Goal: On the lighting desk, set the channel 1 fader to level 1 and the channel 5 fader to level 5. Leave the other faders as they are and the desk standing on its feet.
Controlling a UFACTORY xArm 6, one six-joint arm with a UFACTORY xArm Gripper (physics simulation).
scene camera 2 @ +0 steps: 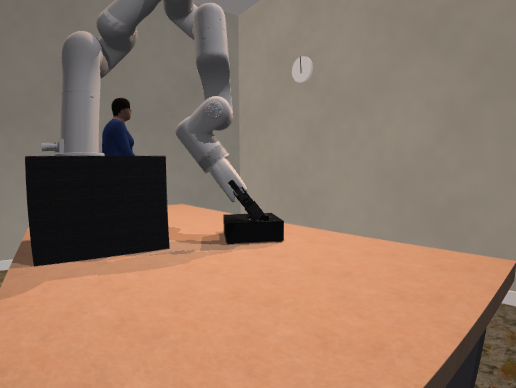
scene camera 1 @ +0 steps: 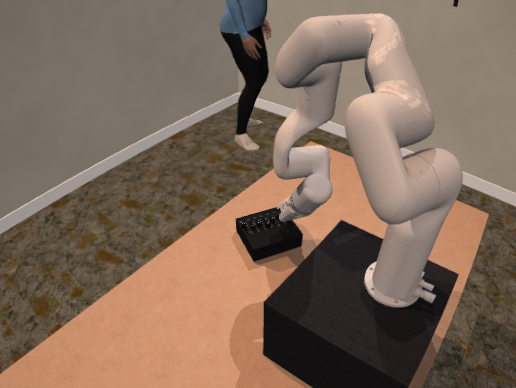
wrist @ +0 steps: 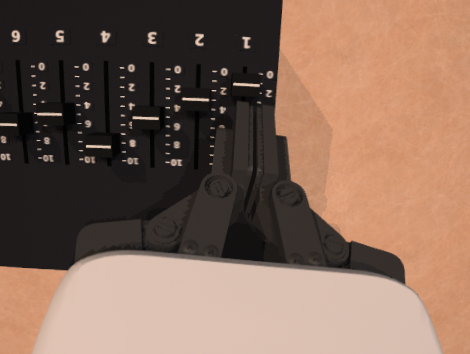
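Pixels of known places: gripper, between the fingertips: (scene camera 2: 259,217) (wrist: 249,127); arm's base, origin of its link: (scene camera 2: 79,157) (scene camera 1: 392,283).
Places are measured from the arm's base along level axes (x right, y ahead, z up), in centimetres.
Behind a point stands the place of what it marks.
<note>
The black lighting desk (scene camera 1: 276,245) @[x 8.0, y 36.5, z -18.4 cm] (scene camera 2: 254,232) @[x 19.0, y 38.8, z -19.7 cm] (wrist: 30,215) @[x 5.9, y 41.3, z -17.1 cm] stands flat on the table. In the wrist view its numbers appear upside down. The channel 1 fader (wrist: 246,80) @[x 19.2, y 42.7, z -15.9 cm], at the right end of the row, has its white line about midway between 0 and 2, near level 1. The channel 5 fader (wrist: 55,117) @[x 10.7, y 44.9, z -15.9 cm] has its line between 4 and 6, near level 5. My gripper (scene camera 1: 281,218) @[x 18.5, y 40.8, z -16.2 cm] (scene camera 2: 262,218) @[x 18.5, y 40.8, z -16.2 cm] (wrist: 249,127) @[x 18.5, y 40.8, z -16.2 cm] is shut and empty. Its tips are low over the desk, right beside the channel 1 cap on its higher-number side; whether they touch is unclear. They hide the lower channel 1 slot.
The channel 2 fader (wrist: 196,97) @[x 16.9, y 43.0, z -15.9 cm] is near 3, the channel 3 fader (wrist: 147,117) @[x 14.5, y 43.1, z -15.8 cm] near 5, and the channel 4 fader (wrist: 100,145) @[x 12.0, y 42.9, z -15.8 cm] near 9. The channel 6 fader (wrist: 12,122) @[x 8.7, y 45.6, z -15.9 cm] shows at the left edge. My arm's black pedestal (scene camera 1: 320,320) @[x -16.9, y 7.5, z 0.2 cm] (scene camera 2: 100,210) @[x 11.5, y 3.4, z -12.1 cm] stands on the table (scene camera 1: 165,310) @[x -27.2, y 46.6, z -22.7 cm] (scene camera 2: 260,310) @[x 50.8, y 17.3, z -22.7 cm].
</note>
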